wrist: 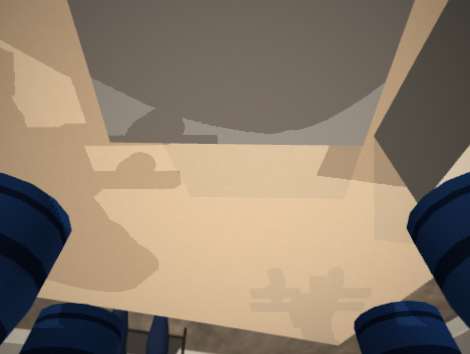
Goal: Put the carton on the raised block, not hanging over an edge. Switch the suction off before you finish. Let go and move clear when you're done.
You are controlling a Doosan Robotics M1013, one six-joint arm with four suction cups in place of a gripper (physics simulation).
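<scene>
A large flat grey top face (250,60), which seems to be the carton's, fills the upper middle of the wrist view. Its lower edge is straight, and its far end runs out of the frame at the top. A broad shadow covers most of it. My gripper (237,260) shows as four blue cups at the lower left and lower right. No carton touches the cup ends, and the tan surface shows between them. The cups stand apart from the grey face, which lies lower down. I cannot tell what is under the grey face, nor surely which shape is the raised block.
A dark, flat-sided shape (422,120) stands at the right, close to the grey face. The tan table top (225,235) runs to a corner at the lower right. Shadows of the tool lie on it. Thin blue parts and a dark bar show past its edge at the bottom left.
</scene>
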